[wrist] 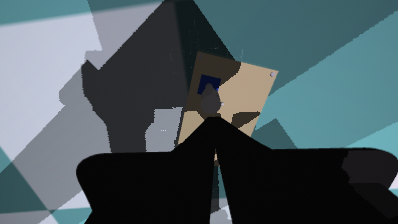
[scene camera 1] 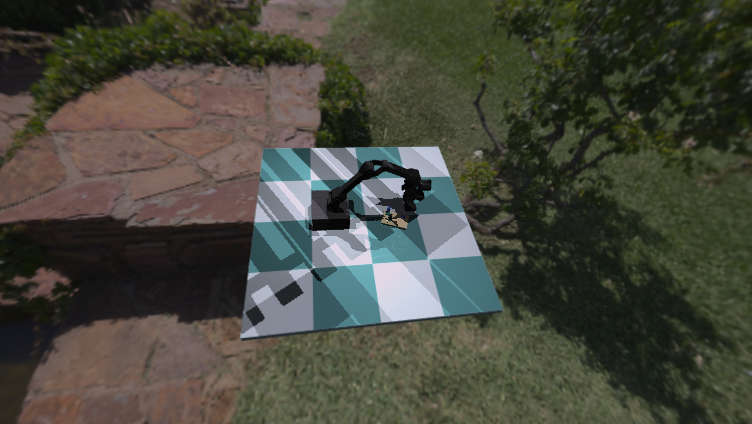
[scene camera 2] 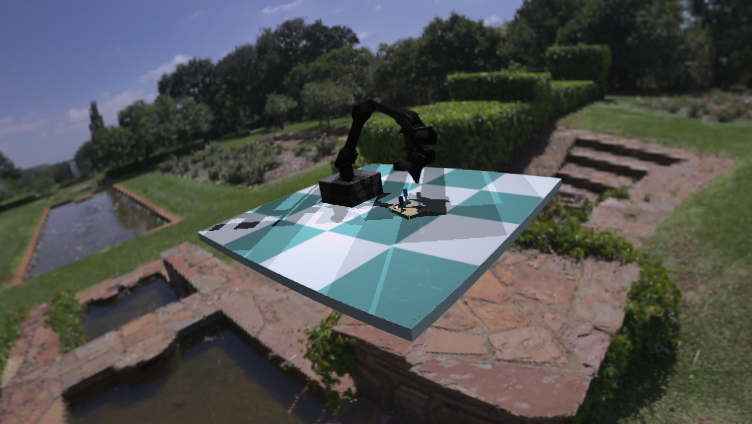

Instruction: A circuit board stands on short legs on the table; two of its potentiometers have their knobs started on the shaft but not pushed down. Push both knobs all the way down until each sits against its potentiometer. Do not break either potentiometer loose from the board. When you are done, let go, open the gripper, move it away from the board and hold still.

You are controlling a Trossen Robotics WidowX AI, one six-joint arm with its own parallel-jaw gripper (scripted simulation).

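Gripper point(scene camera 2: 417, 183), wrist view point(wrist: 213, 123) too: shut, holding nothing. Blue potentiometer point(wrist: 208, 88) visible.
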